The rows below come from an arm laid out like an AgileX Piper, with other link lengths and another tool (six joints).
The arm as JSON. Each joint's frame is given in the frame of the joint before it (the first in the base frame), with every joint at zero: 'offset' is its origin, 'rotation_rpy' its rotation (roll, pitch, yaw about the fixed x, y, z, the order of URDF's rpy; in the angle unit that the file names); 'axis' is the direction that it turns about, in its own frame. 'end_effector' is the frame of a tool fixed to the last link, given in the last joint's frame.
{
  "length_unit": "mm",
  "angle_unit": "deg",
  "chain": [
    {
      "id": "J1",
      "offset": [
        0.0,
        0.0,
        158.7
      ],
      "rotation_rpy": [
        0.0,
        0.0,
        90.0
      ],
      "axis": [
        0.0,
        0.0,
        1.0
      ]
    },
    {
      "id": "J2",
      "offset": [
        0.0,
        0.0,
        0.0
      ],
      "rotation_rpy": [
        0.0,
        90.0,
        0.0
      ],
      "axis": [
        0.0,
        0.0,
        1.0
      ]
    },
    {
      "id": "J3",
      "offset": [
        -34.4,
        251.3,
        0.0
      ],
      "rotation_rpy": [
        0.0,
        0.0,
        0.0
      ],
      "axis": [
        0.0,
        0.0,
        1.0
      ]
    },
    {
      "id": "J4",
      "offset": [
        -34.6,
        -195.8,
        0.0
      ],
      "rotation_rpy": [
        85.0,
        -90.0,
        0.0
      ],
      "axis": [
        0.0,
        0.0,
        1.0
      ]
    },
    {
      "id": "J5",
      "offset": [
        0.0,
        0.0,
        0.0
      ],
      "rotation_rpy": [
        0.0,
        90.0,
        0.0
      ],
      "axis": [
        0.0,
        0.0,
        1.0
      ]
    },
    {
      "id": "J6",
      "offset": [
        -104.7,
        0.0,
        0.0
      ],
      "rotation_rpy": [
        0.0,
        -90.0,
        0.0
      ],
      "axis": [
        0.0,
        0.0,
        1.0
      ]
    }
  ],
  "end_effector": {
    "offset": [
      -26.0,
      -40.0,
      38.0
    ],
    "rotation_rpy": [
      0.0,
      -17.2,
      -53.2
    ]
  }
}
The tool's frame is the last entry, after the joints.
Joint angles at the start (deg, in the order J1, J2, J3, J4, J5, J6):
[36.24 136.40 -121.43 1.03 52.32 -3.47]
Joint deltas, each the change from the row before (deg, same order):
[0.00 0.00 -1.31 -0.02 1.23 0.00]
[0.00 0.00 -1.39 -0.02 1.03 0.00]
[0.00 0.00 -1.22 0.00 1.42 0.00]
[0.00 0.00 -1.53 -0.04 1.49 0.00]
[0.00 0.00 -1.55 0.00 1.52 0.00]
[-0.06 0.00 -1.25 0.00 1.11 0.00]
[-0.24 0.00 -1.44 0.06 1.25 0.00]
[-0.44 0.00 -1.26 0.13 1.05 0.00]
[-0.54 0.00 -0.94 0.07 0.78 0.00]
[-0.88 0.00 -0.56 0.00 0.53 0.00]
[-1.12 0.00 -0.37 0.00 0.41 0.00]
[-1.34 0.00 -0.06 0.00 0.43 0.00]
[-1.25 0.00 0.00 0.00 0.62 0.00]
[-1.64 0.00 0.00 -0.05 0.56 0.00]
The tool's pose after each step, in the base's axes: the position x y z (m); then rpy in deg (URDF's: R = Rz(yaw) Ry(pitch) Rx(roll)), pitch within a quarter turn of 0, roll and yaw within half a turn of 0. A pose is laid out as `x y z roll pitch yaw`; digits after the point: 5 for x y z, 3 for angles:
0.36753 0.23722 0.14988 159.723 38.643 172.768
0.36849 0.23788 0.15491 159.420 38.916 172.600
0.36818 0.23768 0.15902 159.594 38.770 172.733
0.36834 0.23770 0.16437 159.594 38.825 172.762
0.36830 0.23770 0.16977 159.566 38.845 172.769
0.36867 0.23741 0.17418 159.441 38.947 172.649
0.36968 0.23608 0.17925 159.216 39.043 172.288
0.37139 0.23359 0.18367 158.908 39.105 171.674
0.37350 0.23025 0.18698 158.700 39.172 171.021
0.37685 0.22440 0.18892 158.674 39.194 170.135
0.38094 0.21685 0.19017 158.710 39.165 169.047
0.38509 0.20739 0.19016 159.040 38.899 167.924
0.38818 0.19815 0.18980 159.587 38.450 167.029
0.39251 0.18618 0.18951 160.122 38.076 165.729

